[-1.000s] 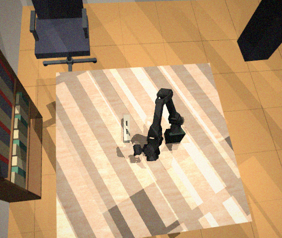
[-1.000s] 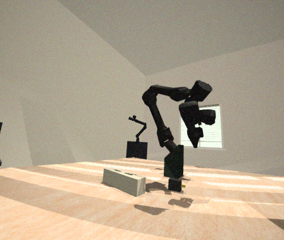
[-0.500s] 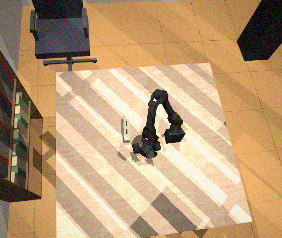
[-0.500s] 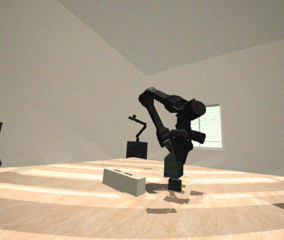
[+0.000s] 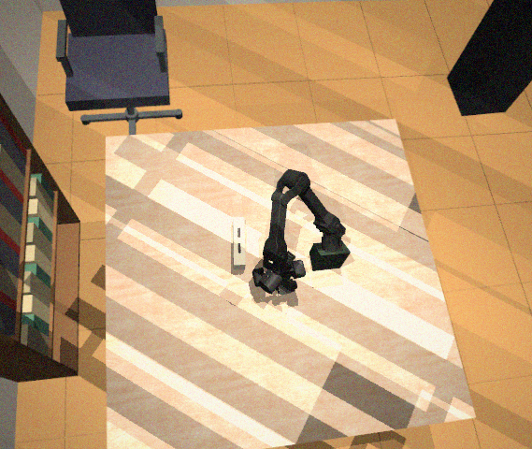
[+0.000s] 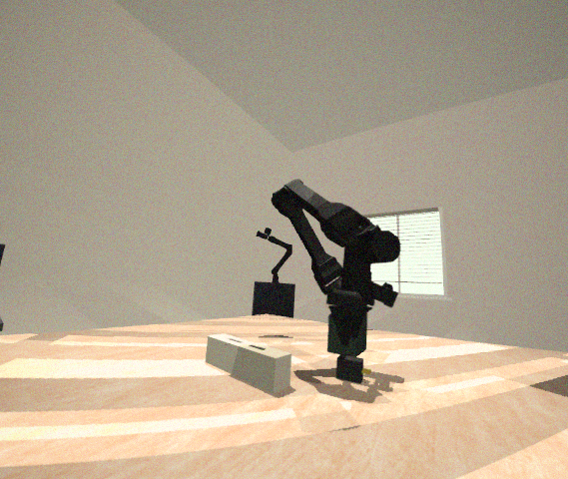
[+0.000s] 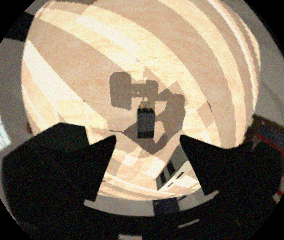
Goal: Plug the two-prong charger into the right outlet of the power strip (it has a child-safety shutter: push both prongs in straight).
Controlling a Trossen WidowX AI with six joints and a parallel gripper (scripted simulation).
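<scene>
Right now my gripper tip is 5 cm above the dark charger and 2 cm to the right of it.
</scene>
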